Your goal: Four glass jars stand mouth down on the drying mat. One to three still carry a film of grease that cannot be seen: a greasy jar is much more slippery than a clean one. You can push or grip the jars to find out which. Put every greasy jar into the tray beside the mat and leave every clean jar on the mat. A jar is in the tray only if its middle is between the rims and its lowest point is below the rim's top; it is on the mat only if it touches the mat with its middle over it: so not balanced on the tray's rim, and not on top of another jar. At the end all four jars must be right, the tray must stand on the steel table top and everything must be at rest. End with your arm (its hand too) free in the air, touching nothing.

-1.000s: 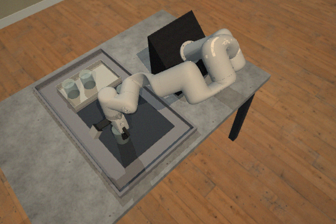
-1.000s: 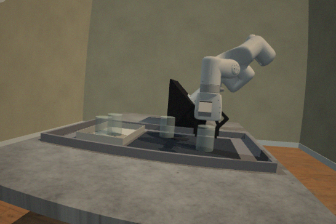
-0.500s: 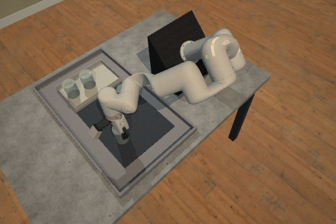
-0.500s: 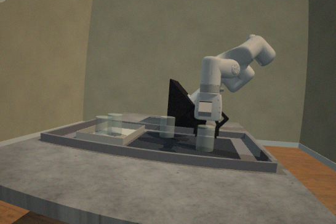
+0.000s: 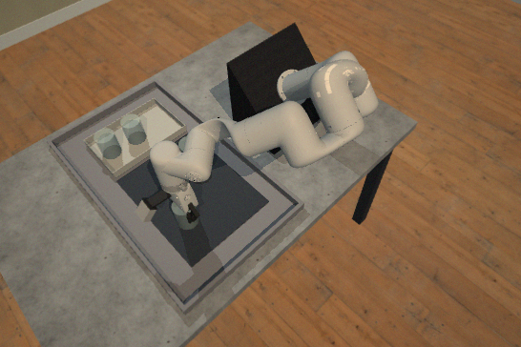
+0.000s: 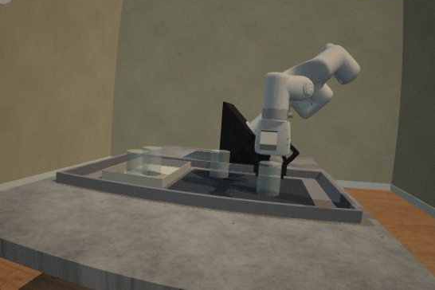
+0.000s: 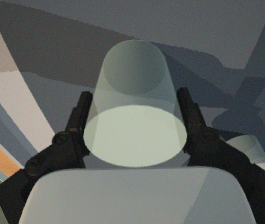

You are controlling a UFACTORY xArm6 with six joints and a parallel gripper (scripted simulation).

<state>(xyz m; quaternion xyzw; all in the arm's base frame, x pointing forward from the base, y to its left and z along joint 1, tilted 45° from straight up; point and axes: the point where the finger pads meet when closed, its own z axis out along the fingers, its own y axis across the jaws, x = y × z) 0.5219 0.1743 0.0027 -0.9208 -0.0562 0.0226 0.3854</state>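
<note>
Now: the dark mat 6 cm behind my hand, 8 cm to the right of it and 7 cm below it. The rest, counted from my hand: cream tray (3 cm behind, 40 cm to the right, 6 cm below).
</note>
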